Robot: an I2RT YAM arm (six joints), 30 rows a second.
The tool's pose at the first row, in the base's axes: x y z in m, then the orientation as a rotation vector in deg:
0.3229 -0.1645 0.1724 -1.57 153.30 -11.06
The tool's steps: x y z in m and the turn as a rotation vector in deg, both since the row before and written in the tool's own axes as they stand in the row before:
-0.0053 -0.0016 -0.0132 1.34 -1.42 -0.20
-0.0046 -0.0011 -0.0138 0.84 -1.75 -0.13
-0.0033 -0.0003 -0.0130 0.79 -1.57 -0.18
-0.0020 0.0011 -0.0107 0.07 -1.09 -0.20
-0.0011 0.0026 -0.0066 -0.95 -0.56 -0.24
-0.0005 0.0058 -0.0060 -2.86 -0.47 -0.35
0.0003 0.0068 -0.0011 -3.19 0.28 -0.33
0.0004 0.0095 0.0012 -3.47 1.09 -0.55
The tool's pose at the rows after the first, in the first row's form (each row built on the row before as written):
0.3218 -0.1641 0.1867 -1.54 151.74 -12.81
0.3194 -0.1628 0.2010 -1.62 149.90 -13.83
0.3159 -0.1607 0.2138 -1.76 148.24 -14.80
0.3121 -0.1576 0.2236 -2.12 147.16 -14.88
0.3096 -0.1538 0.2291 -2.85 146.74 -13.71
0.3069 -0.1471 0.2333 -4.42 146.62 -10.15
0.3059 -0.1403 0.2331 -6.04 147.19 -6.21
0.3057 -0.1310 0.2309 -8.03 148.48 -2.03

